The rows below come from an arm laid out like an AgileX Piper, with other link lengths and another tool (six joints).
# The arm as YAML. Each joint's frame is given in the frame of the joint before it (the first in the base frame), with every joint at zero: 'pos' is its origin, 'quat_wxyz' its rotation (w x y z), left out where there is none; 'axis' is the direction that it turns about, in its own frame. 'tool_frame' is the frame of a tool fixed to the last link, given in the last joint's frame.
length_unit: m
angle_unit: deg
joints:
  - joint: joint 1
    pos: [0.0, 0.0, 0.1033]
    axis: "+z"
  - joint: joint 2
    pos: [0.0, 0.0, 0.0]
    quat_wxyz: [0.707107, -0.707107, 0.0, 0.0]
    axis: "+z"
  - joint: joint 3
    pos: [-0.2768, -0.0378, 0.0]
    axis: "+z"
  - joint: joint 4
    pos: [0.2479, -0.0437, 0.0]
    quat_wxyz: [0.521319, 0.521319, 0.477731, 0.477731]
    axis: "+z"
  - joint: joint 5
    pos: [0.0, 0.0, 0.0]
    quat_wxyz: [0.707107, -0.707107, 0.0, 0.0]
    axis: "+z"
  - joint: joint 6
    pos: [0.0, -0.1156, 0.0]
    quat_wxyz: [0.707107, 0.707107, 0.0, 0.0]
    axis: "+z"
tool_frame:
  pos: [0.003, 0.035, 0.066]
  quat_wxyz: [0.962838, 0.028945, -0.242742, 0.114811]
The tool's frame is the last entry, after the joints.
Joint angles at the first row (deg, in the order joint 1, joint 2, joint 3, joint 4, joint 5, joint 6):
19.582, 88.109, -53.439, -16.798, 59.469, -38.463
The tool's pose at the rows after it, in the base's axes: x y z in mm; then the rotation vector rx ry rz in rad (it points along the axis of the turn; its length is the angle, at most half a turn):
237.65 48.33 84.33 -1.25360 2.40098 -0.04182
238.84 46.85 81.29 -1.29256 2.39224 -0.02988
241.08 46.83 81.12 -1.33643 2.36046 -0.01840
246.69 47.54 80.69 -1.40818 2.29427 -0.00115
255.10 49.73 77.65 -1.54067 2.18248 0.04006
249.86 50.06 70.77 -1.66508 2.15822 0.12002
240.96 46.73 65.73 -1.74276 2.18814 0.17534
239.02 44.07 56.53 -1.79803 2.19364 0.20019
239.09 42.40 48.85 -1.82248 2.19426 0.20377
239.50 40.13 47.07 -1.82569 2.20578 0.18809
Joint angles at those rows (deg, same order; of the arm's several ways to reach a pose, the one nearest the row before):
17.283, 90.269, -53.439, -16.987, 57.517, -39.184
17.023, 90.980, -53.439, -16.987, 56.967, -41.015
17.025, 90.979, -53.438, -16.987, 56.057, -43.125
17.024, 90.978, -53.438, -16.987, 53.928, -46.727
17.024, 91.540, -53.438, -16.283, 50.456, -53.856
17.023, 93.089, -53.440, -14.075, 51.138, -60.854
17.025, 94.535, -53.440, -13.288, 53.628, -64.171
17.002, 96.441, -53.047, -13.649, 53.297, -65.799
17.002, 97.773, -52.526, -14.320, 52.183, -65.974
17.002, 98.217, -52.461, -15.332, 52.158, -65.049

